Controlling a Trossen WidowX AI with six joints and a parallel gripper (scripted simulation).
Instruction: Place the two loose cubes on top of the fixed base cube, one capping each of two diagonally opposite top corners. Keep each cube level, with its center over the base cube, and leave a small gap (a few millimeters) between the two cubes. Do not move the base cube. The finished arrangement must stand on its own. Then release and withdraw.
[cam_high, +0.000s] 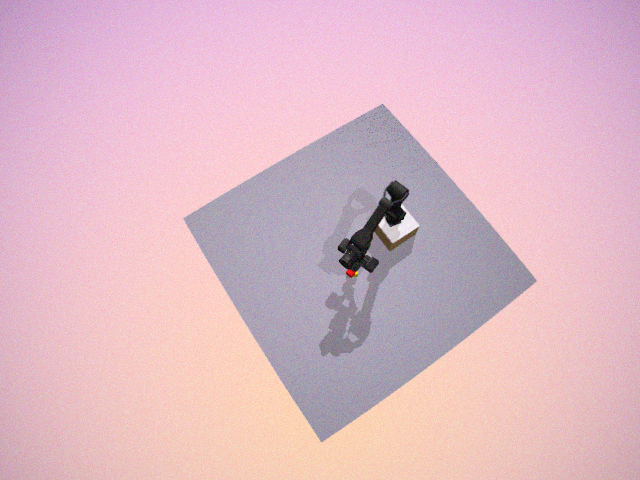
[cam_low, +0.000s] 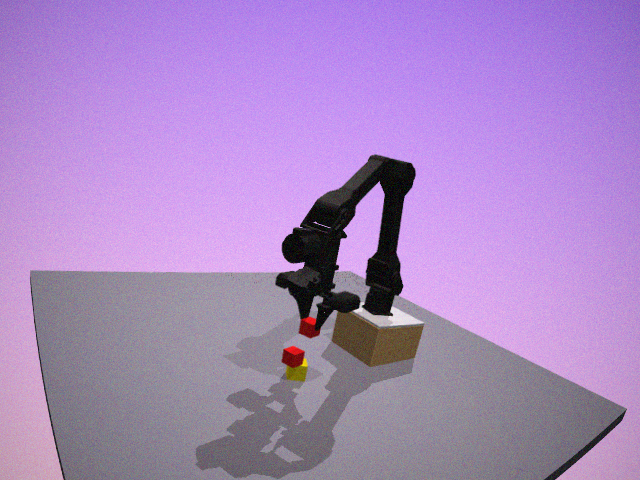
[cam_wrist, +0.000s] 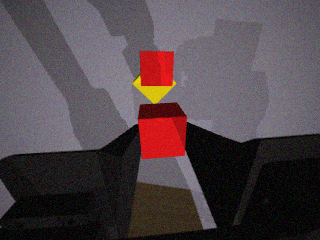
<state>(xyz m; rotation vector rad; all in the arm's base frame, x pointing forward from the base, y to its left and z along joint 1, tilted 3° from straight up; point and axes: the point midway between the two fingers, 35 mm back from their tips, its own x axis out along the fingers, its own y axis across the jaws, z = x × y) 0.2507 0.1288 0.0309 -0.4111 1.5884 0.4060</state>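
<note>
My gripper tip is now 20 mm short of the yellow base cube, 10 mm to the right of it and 100 mm above it.
</note>
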